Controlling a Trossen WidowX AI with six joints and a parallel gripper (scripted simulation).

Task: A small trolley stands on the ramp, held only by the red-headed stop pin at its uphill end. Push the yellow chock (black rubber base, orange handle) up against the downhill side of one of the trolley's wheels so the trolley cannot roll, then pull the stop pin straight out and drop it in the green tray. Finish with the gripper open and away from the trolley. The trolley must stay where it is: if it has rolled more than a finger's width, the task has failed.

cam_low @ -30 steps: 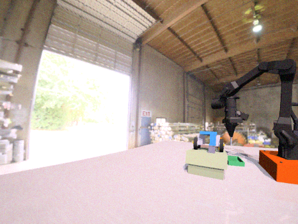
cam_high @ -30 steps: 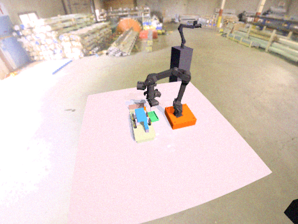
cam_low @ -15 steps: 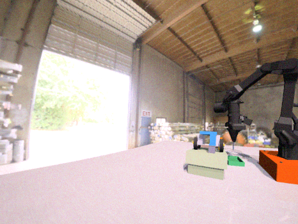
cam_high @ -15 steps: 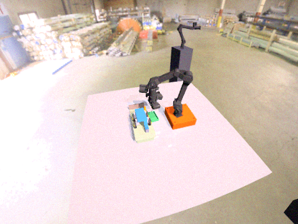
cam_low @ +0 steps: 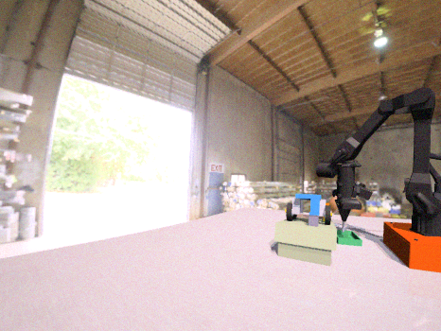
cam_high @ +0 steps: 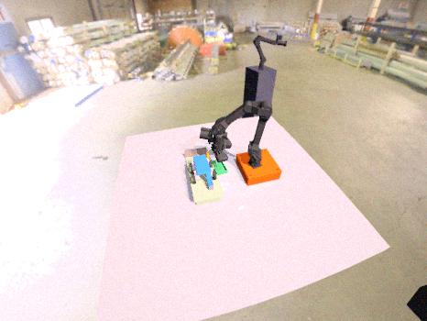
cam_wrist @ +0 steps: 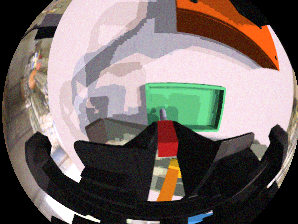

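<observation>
My gripper tip is now 70 mm above the green tray and 30 mm to the right of it. The rest, counted from my gripper tip: pale green ramp 140 mm ahead, 100 mm to the left, 10 mm below; then yellow chock 70 mm ahead, 30 mm to the left, 20 mm above; then red-headed stop pin right at my gripper tip.
</observation>
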